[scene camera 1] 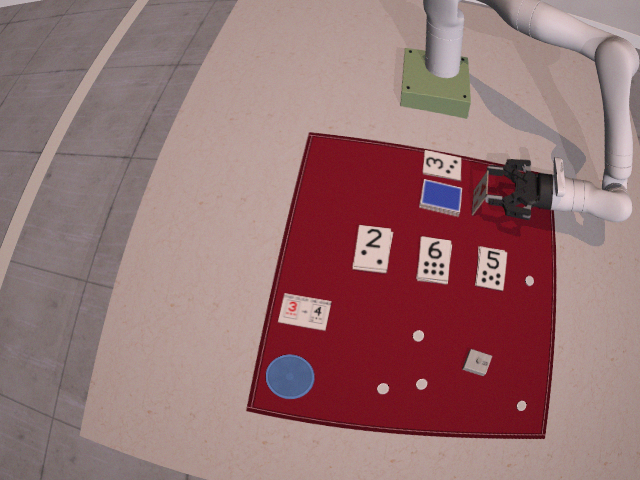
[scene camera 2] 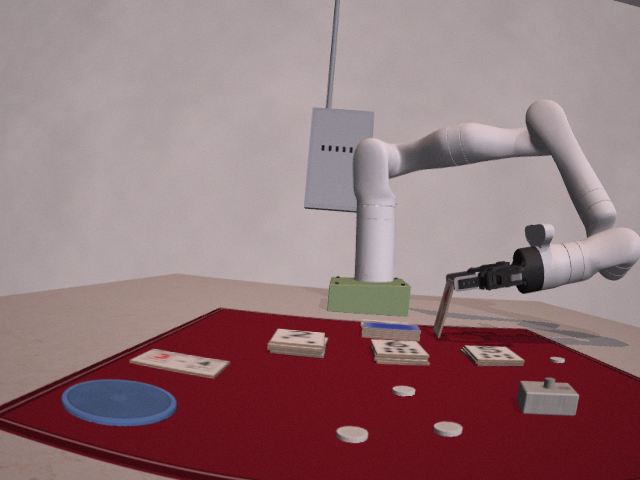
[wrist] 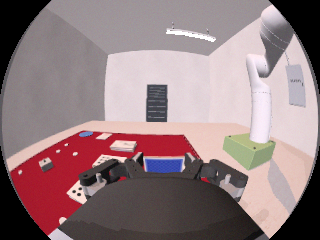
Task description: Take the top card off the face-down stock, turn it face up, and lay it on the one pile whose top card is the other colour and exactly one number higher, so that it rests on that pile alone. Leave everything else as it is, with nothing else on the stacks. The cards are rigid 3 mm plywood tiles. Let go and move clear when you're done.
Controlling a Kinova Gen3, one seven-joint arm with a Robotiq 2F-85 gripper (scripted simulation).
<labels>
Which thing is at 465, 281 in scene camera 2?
My gripper.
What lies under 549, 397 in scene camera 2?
A grey knobbed block.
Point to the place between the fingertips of my gripper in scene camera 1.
486, 183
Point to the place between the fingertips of my gripper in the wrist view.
At 163, 158
</labels>
